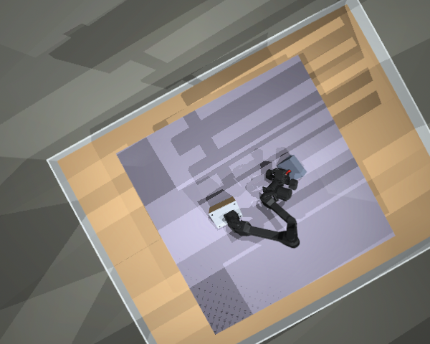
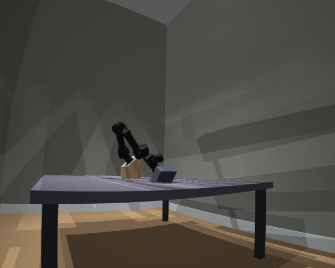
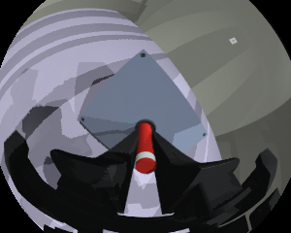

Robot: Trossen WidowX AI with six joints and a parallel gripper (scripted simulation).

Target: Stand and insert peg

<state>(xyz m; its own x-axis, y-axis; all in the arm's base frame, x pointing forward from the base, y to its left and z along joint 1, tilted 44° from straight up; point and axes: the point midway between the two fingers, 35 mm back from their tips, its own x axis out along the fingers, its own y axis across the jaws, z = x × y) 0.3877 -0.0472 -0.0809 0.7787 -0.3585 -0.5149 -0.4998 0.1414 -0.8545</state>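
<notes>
The red peg lies 2 cm behind my gripper tip and 1 cm above it. From my gripper tip the other things lie so: sloped panel: 4 cm ahead, 2 cm below.
</notes>
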